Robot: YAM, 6 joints.
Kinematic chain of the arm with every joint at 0, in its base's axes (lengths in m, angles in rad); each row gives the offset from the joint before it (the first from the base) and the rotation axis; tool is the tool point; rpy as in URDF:
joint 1: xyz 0 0 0.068 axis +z
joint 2: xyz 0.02 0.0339 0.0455 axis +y
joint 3: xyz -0.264 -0.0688 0 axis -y
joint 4: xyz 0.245 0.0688 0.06 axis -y
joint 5: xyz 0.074 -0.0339 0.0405 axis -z
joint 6: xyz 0.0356 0 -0.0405 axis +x
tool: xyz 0 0 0 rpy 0 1.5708 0
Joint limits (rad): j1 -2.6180..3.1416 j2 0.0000..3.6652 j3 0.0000..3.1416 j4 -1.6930..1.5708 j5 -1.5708..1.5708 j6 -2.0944..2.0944
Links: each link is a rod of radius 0.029 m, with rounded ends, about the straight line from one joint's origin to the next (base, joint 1, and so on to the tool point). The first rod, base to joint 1, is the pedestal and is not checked.
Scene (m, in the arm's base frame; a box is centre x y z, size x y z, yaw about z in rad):
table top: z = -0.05
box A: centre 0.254 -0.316 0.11 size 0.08 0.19 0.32 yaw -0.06
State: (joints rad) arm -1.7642 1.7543 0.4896 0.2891 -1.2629 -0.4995
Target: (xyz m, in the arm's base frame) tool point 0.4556 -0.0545 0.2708
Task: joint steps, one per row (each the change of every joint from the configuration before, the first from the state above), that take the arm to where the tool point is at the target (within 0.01 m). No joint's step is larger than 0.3 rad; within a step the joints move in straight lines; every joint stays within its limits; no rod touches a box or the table.
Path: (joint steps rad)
1: 0.2283 -0.2083 0.0507 0.1770 0.1111 -0.0264
2: 0.2283 -0.2082 0.0507 0.1770 0.1110 -0.0264
3: 0.2284 -0.2083 0.0508 0.1770 0.1111 -0.0264
4: 0.2283 -0.2083 0.0507 0.1771 0.1111 -0.0264
5: 0.2278 0.2330 0.0960 -0.0598 0.0286 -0.1454
6: 0.2278 0.2330 0.0959 -0.0597 0.0286 -0.1453
7: 0.2278 0.2331 0.0960 -0.0598 0.0286 -0.1454
8: -0.0111 0.1873 0.2343 -0.1778 -0.2043 0.2709
9: -0.0111 0.1873 0.2344 -0.1778 -0.2042 0.2708

